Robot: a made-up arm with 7 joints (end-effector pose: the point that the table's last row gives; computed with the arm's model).
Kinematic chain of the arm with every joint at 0, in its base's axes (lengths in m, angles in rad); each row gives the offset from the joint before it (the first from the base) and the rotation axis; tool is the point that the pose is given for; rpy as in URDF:
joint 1: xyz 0 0 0.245 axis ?
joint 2: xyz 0 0 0 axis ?
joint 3: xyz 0 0 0.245 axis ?
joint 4: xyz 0.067 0 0 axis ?
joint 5: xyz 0.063 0 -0.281 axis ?
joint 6: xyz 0 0 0 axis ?
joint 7: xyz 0.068 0 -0.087 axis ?
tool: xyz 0 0 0 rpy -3.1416 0 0
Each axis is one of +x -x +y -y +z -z.
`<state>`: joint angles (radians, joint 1 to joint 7).
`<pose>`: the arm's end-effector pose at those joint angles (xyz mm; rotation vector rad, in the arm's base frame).
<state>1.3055 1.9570 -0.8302 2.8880 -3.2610 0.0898 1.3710</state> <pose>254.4 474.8 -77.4 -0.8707 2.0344 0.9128</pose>
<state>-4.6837 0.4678 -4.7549 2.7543 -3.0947 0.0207 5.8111</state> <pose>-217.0 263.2 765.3 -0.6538 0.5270 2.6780</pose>
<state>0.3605 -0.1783 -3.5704 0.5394 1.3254 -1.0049 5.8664</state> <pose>-281.5 123.1 265.5 -1.1124 -1.7011 -0.8141</pose>
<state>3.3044 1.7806 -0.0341 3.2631 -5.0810 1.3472 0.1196</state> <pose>-575.2 -160.9 131.7 0.2044 2.5838 -1.6961</pose>
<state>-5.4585 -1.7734 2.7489 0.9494 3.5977 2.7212 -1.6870</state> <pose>-239.8 -8.6 -94.7 0.1127 -1.2908 1.3540</pose>
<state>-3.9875 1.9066 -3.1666 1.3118 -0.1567 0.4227 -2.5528</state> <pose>-252.2 273.4 607.7 0.2756 0.2229 -0.3948</pose>
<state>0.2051 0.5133 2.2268 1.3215 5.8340 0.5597 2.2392</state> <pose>-213.3 328.0 577.2 -2.1662 -0.2765 0.8908</pose>
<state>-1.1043 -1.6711 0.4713 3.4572 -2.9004 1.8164 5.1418</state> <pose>-313.9 386.7 39.4 0.1685 -2.5076 1.2210</pose>
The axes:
joint 1: +z
joint 2: +y
joint 3: +z
joint 4: -y
joint 5: -z
joint 6: +y
joint 7: -z

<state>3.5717 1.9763 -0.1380 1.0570 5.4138 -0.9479 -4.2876</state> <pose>-38.5 -52.9 -195.0 1.2228 2.2835 -0.2346</pose>
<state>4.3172 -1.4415 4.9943 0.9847 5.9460 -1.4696 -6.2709</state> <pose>-201.0 333.2 399.0 -0.9639 -0.0517 0.3494</pose>
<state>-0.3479 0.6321 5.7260 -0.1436 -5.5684 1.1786 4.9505</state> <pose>-32.2 24.4 110.5 -1.5202 0.6855 0.7761</pose>
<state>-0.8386 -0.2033 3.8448 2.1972 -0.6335 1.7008 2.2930</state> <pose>-391.4 162.9 606.8 -2.4950 -0.6225 0.0630</pose>
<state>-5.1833 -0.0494 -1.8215 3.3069 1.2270 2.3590 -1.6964</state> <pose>54.8 56.9 753.7 1.0384 2.1777 0.8494</pose>
